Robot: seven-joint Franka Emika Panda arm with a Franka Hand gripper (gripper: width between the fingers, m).
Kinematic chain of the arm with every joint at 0, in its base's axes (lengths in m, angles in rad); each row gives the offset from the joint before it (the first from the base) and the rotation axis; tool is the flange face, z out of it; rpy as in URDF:
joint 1: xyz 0 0 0.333 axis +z
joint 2: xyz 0 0 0 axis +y
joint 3: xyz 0 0 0.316 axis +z
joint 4: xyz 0.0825 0 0 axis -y
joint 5: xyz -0.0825 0 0.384 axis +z
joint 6: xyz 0 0 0 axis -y
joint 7: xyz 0.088 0 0 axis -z
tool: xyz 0 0 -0.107 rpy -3.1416 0 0
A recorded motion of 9 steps. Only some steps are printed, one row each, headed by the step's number.
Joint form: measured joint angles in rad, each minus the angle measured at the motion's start. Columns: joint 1, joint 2, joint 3, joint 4, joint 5, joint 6, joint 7.
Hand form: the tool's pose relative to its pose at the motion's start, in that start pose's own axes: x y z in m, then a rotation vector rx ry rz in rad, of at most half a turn. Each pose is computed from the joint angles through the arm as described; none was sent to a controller.
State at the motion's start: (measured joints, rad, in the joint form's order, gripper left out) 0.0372 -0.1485 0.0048 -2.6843 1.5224 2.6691 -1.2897
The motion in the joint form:
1: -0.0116 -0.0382 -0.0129 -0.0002 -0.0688 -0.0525 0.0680
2: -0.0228 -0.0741 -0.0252 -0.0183 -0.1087 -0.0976 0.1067
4: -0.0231 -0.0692 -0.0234 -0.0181 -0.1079 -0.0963 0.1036
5: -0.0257 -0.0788 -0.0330 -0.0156 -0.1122 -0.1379 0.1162
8: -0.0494 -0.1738 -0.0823 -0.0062 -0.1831 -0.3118 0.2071
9: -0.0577 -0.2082 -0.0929 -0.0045 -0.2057 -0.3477 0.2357
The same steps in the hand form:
1: 0.0096 -0.0050 -0.0107 0.0381 -0.0024 0.0084
2: 0.0085 -0.0062 -0.0195 0.0684 -0.0105 0.0218
4: 0.0075 -0.0056 -0.0180 0.0668 -0.0143 0.0205
5: 0.0097 -0.0083 -0.0200 0.1033 -0.0155 0.0326
8: 0.0283 -0.0233 -0.0510 0.2426 -0.0036 0.0582
9: 0.0337 -0.0281 -0.0632 0.2685 0.0042 0.0597

